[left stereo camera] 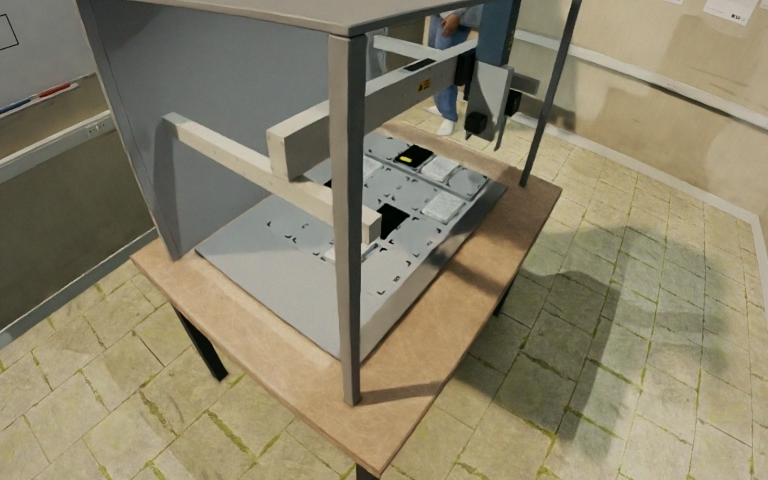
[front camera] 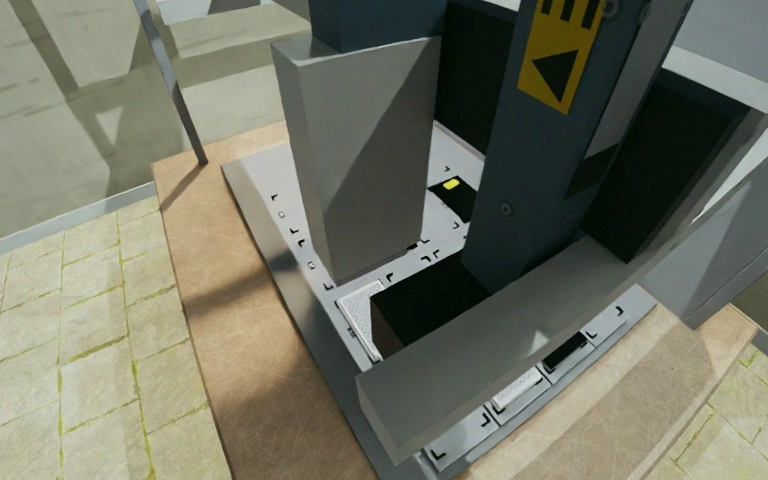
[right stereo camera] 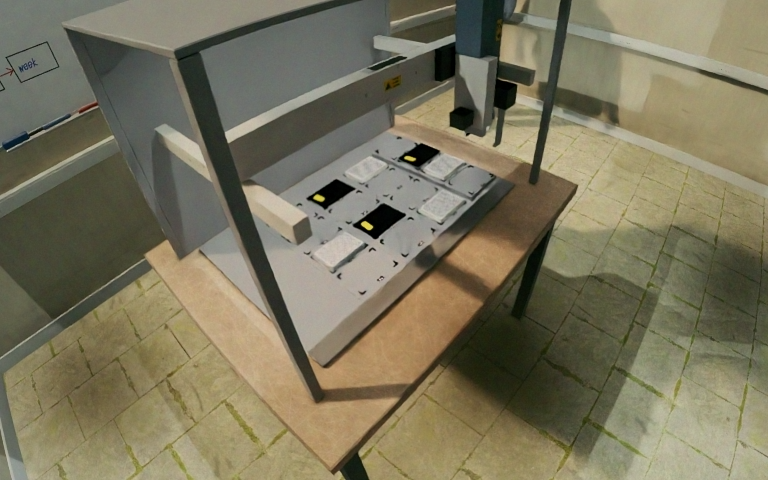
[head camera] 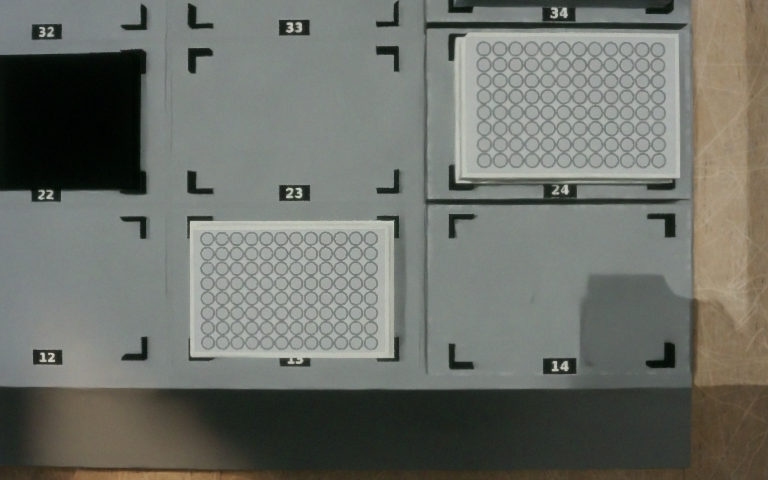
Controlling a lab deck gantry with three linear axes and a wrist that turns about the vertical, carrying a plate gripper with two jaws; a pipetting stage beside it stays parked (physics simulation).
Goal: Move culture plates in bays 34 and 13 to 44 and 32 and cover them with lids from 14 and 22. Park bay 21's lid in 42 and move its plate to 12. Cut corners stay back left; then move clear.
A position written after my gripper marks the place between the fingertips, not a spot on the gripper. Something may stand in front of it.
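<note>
The right stereo camera has my gripper (right stereo camera: 482,139) in its picture. On the front camera you'd see a black lid (front camera: 458,195), and on the head camera there's a black lid (head camera: 77,115).
</note>
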